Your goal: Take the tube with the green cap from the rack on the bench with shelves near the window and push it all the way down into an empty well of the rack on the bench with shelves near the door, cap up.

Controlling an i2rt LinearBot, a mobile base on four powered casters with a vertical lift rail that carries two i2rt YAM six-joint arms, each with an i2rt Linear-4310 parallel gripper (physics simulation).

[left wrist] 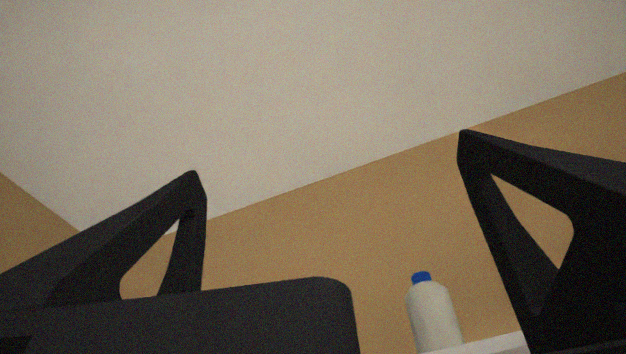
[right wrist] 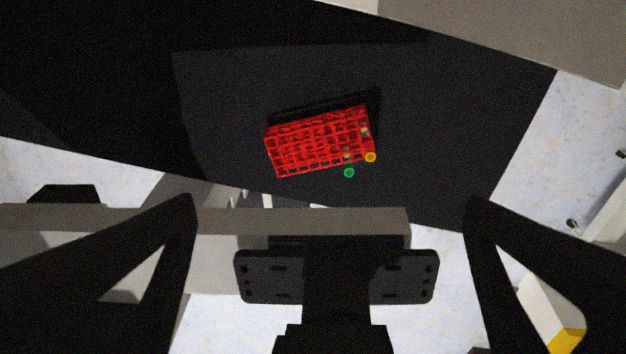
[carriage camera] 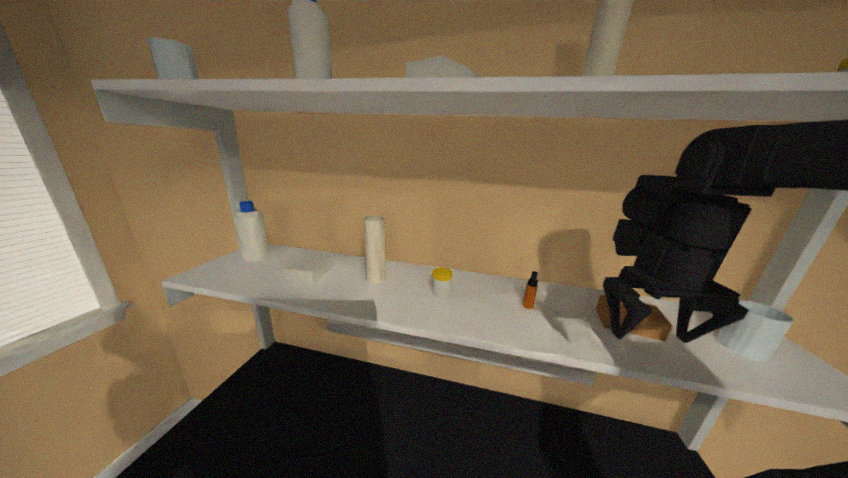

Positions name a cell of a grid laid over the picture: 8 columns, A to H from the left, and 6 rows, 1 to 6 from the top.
My left gripper shows in the left wrist view (E3); in the right wrist view it is out of frame, in the carriage camera view it is out of frame. My right gripper shows in the right wrist view (E4) and in the carriage camera view (G5); in the left wrist view it is out of frame. A red tube rack shows in the right wrist view (E3); in the left wrist view it is out of frame, in the carriage camera view it is out of frame.
